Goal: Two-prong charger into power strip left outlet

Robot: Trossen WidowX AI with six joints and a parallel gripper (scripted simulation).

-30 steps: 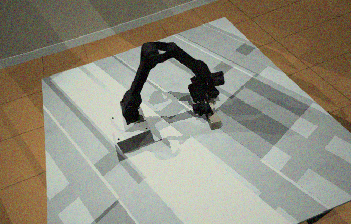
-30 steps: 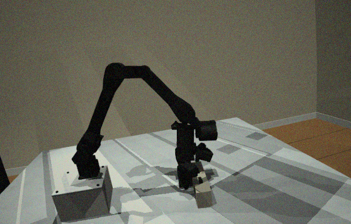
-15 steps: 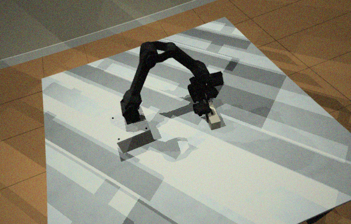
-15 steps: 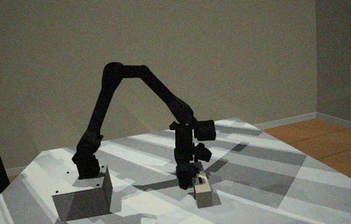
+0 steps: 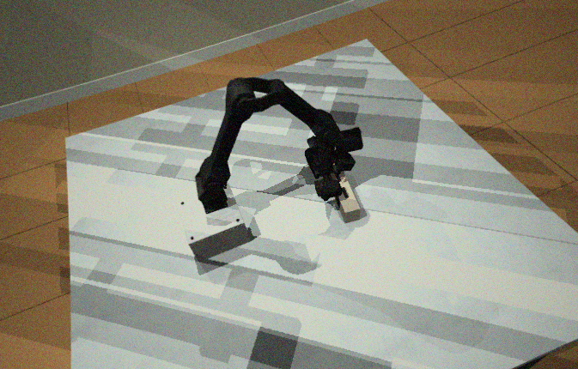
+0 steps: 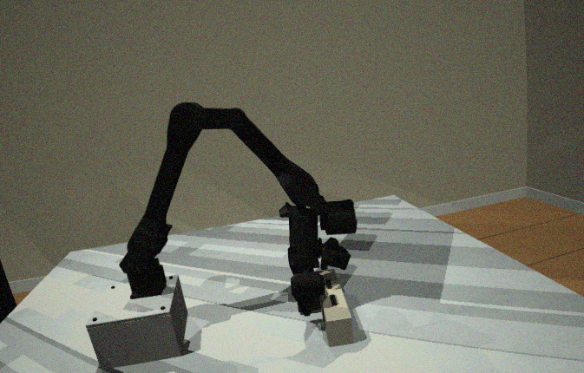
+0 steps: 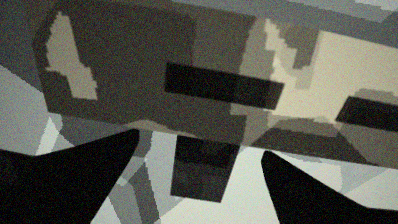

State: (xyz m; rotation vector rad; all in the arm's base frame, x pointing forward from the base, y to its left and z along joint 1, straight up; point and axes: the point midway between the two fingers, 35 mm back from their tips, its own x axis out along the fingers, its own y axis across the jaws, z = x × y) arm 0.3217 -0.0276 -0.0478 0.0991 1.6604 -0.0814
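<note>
My gripper tip is 20 mm short of the black two-prong charger and 10 mm below it.
</note>
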